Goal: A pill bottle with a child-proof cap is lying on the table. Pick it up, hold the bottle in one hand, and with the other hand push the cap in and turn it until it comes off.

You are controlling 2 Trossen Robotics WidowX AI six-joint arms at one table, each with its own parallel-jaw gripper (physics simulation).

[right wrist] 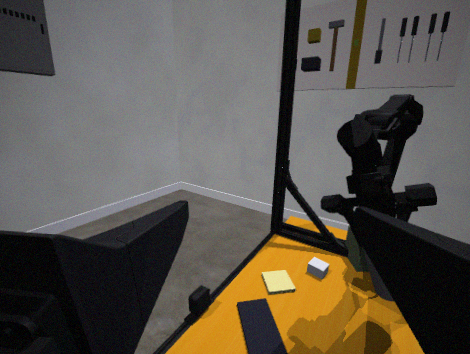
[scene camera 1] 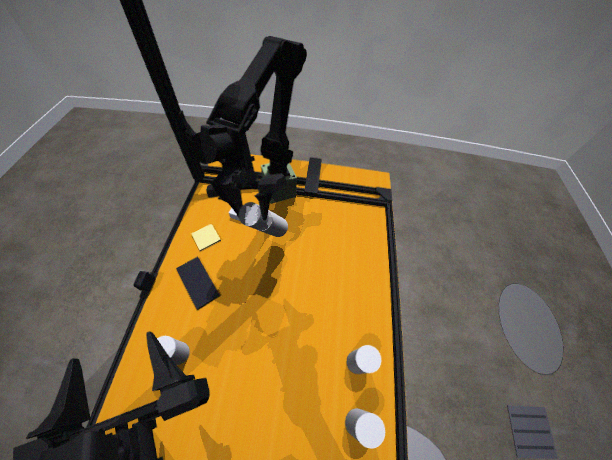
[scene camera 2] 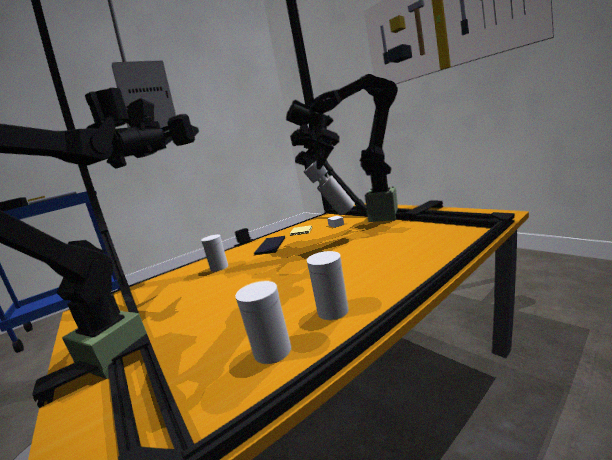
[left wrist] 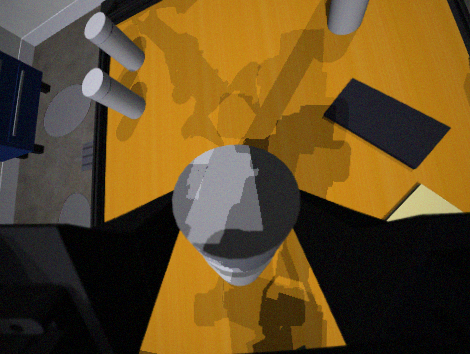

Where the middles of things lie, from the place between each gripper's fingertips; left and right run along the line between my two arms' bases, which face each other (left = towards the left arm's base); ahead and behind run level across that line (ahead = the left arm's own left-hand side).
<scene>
My left gripper is now 20 mm short of the pill bottle (scene camera 2: 329, 188), 30 mm to the right of it and 50 mm above it. From my left hand the other things lie so: black slab (scene camera 1: 196, 280) 180 mm behind, 90 mm to the right, 220 mm below.
I see my right gripper 340 mm to the right of the pill bottle, 220 mm above it and 140 mm short of it. The rest, counted from my right hand: black slab (390 mm below, 220 mm to the left, 70 mm behind).
</scene>
